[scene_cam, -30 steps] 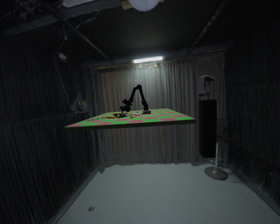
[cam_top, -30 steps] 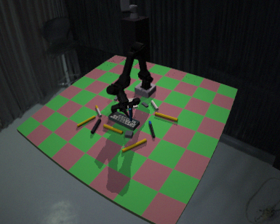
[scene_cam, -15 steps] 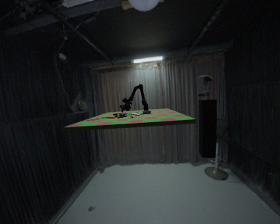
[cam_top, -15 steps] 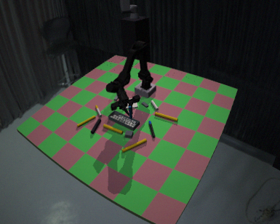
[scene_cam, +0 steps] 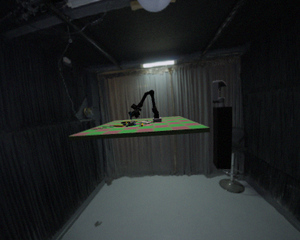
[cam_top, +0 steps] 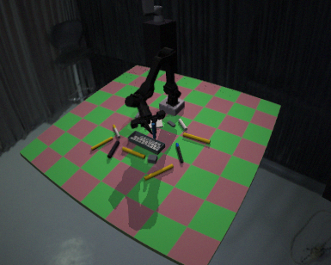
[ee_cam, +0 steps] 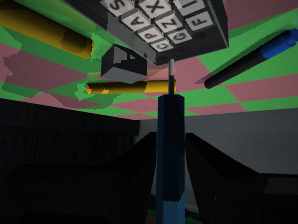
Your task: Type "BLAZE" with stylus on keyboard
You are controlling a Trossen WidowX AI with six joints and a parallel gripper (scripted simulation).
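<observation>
The grey block lies 8 cm ahead of my gripper tip, 6 cm to the left of it and 9 cm below it. The rest, counted from my gripper tip: blue stylus 1 cm below; then stylus tip 5 cm below; then blue-tipped pen 6 cm behind, 11 cm to the left, 9 cm below.
</observation>
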